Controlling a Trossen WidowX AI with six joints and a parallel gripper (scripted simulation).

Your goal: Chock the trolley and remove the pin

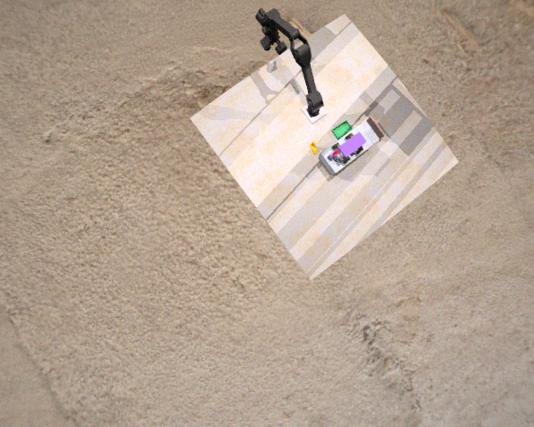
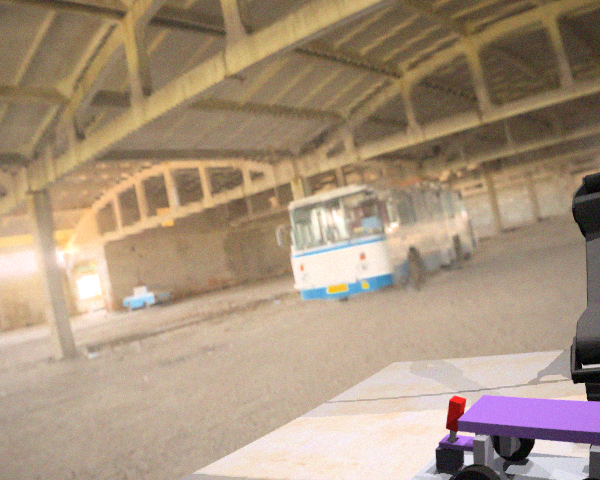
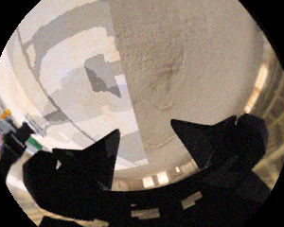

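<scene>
Now: the yellow chock 68 cm ahead of my gripper tip, 6 cm to the right of it and 6 cm below it. From my gripper tip the other things lie so: purple-decked trolley (78 cm ahead, 9 cm to the left, 3 cm above); then grey ramp (78 cm ahead, 10 cm to the left, 3 cm below); then red-headed stop pin (78 cm ahead, 5 cm above, 2 cm to the right).
</scene>
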